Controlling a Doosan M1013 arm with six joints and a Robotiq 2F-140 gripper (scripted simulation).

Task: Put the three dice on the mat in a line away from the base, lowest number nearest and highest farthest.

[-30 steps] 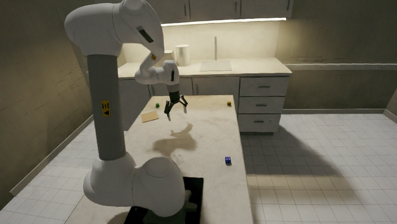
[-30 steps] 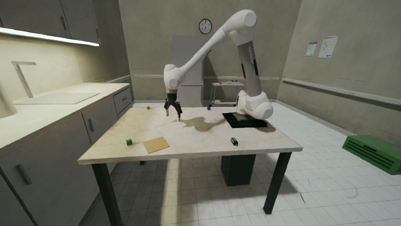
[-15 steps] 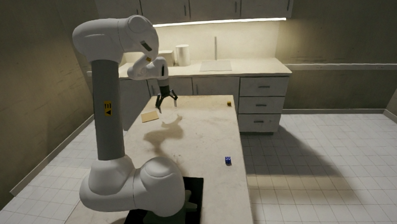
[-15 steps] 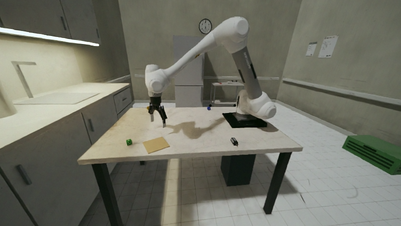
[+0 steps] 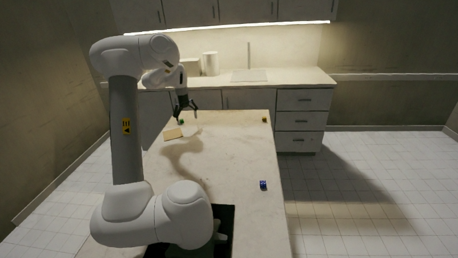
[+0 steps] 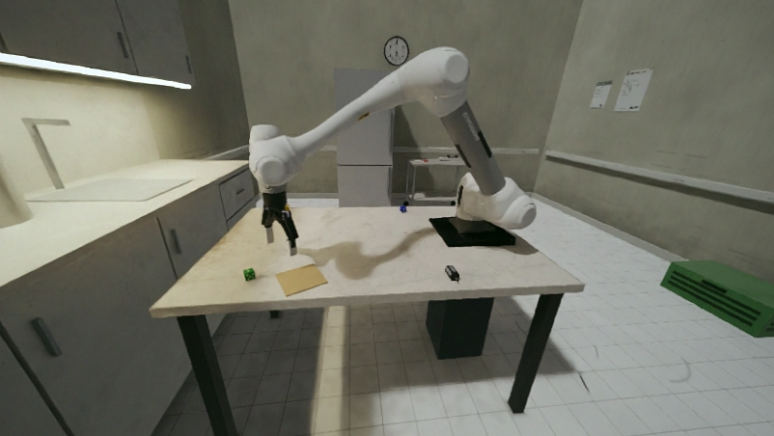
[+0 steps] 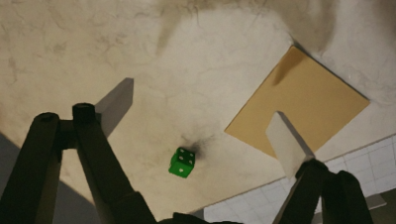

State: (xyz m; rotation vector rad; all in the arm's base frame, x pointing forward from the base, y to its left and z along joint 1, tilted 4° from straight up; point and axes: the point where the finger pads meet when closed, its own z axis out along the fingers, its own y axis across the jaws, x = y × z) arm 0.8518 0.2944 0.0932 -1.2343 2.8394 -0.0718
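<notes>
The green die is 90 mm to the left of my hand, 90 mm ahead of it and 60 mm below it. From my hand the other things lie so: yellow die (580 mm to the right, 130 mm ahead, 60 mm below); tan mat (100 mm to the left, 90 mm behind, 70 mm below); blue die (560 mm to the right, 550 mm behind, 60 mm below).
</notes>
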